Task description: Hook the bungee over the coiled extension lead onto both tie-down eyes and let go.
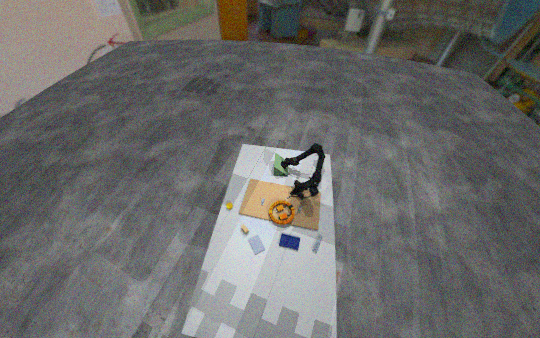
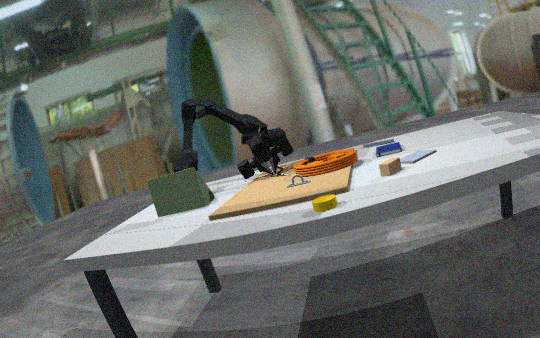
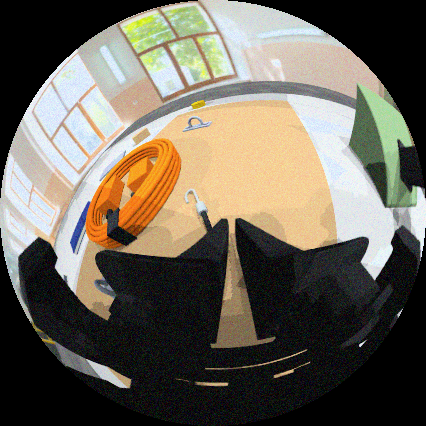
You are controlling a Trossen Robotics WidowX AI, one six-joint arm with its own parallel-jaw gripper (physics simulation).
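Places are measured from the arm's base along level axes (x ahead, y left, z up), in metres.
Pixels of known places: gripper, between the fingertips: [image 1: 290, 194] [image 2: 273, 173] [image 3: 230, 224]; arm's base, origin of its link: [image 1: 283, 165] [image 2: 182, 192].
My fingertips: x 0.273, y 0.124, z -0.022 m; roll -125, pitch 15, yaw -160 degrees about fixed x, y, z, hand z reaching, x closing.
For each thing: its top centre in the pictures, then the offset to it from my fingertips. "pt": a spot on its surface instead. Level surfaces: height alone.
- wooden board, height of its surface: dz -0.012 m
- black cord, a spot on its surface: [image 3: 205, 220] pt dx +0.023, dy -0.002, dz -0.006 m
- coiled orange extension lead, centre of its top: [image 3: 117, 179] [image 2: 324, 157] [image 1: 282, 211] dx +0.178, dy -0.028, dz +0.018 m
- tie-down eye, centre of its top: [image 3: 191, 115] [image 2: 295, 174] [image 1: 262, 200] dx +0.126, dy -0.199, dz +0.015 m
- yellow disc, centre of its top: [image 2: 323, 198] [image 3: 197, 102] [image 1: 229, 205] dx +0.239, dy -0.441, dz -0.005 m
- wooden block, centre of its top: [image 2: 389, 160] [image 3: 138, 132] [image 1: 244, 228] dx +0.384, dy -0.257, dz +0.006 m
- dark blue box, centre of its top: [image 3: 79, 224] [image 2: 388, 147] [image 1: 289, 241] dx +0.380, dy +0.082, dz -0.012 m
- pale flat piece, centre of its top: [image 2: 415, 155] [image 3: 111, 164] [image 1: 256, 244] dx +0.464, dy -0.139, dz -0.018 m
My gripper [image 1: 290, 195] [image 2: 275, 173] [image 3: 230, 224] is shut low over the wooden board [image 1: 257, 190] [image 2: 322, 191] [image 3: 265, 150], with a narrow gap between the fingertips and no cord visible in it. The bungee's pale hook and black cord [image 3: 205, 220] lie just ahead of the tips; the cord runs out of sight behind the left-hand finger. The coiled orange extension lead [image 1: 270, 212] [image 2: 332, 166] [image 3: 162, 187] lies on the board. One tie-down eye [image 1: 262, 201] [image 2: 298, 184] [image 3: 196, 127] stands beyond the coil. The other eye [image 3: 103, 286] is partly hidden by the gripper. The bungee's far end is hidden.
A green block [image 1: 280, 167] [image 2: 180, 194] [image 3: 372, 135] stands behind the board. A yellow disc [image 1: 229, 205] [image 2: 325, 202] [image 3: 198, 104] lies beside the board. A wooden block [image 1: 244, 229] [image 2: 390, 167], a dark blue box [image 1: 289, 241] [image 2: 389, 149] and a pale flat piece [image 1: 256, 245] [image 2: 419, 156] lie past the coil.
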